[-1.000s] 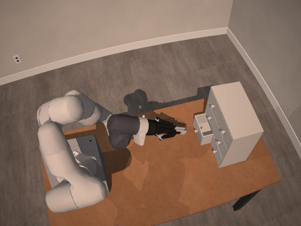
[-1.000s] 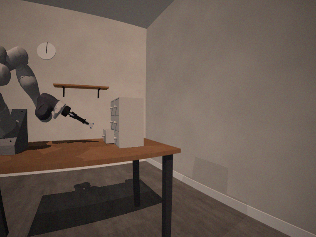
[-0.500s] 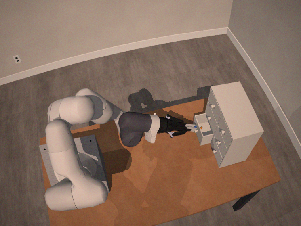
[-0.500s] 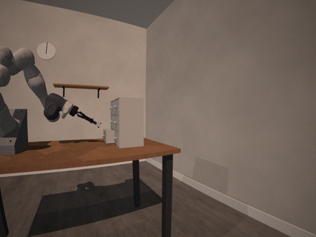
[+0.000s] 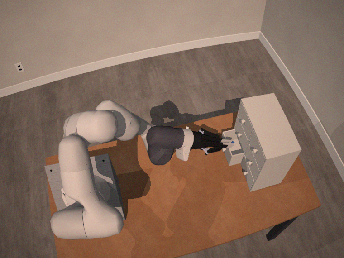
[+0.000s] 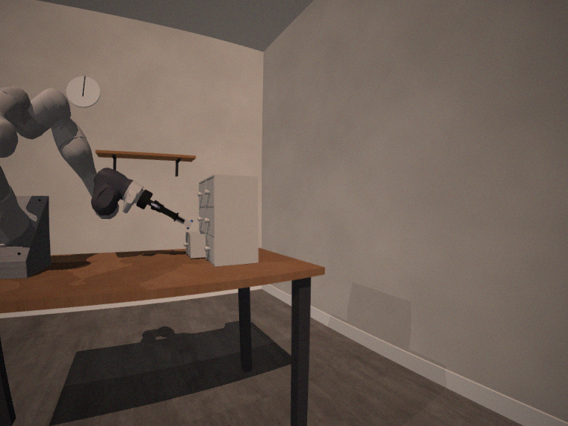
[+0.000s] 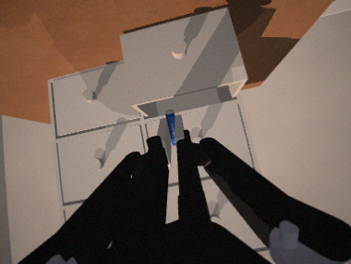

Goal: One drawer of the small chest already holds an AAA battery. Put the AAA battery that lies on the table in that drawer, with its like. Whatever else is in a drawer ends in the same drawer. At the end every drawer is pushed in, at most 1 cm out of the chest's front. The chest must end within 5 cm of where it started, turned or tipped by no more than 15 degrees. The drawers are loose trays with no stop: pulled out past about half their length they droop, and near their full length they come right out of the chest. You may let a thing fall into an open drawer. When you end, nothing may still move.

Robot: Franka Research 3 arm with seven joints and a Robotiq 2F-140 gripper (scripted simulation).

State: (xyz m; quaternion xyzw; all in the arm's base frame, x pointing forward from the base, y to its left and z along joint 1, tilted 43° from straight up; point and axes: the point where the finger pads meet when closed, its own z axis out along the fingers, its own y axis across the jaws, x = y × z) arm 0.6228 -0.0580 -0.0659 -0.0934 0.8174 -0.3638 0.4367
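The orange battery is 50 mm ahead of my hand, 40 mm to the left of it and 140 mm below it. From my hand the other things lie so: blue AAA battery: 20 mm ahead, 20 mm below.
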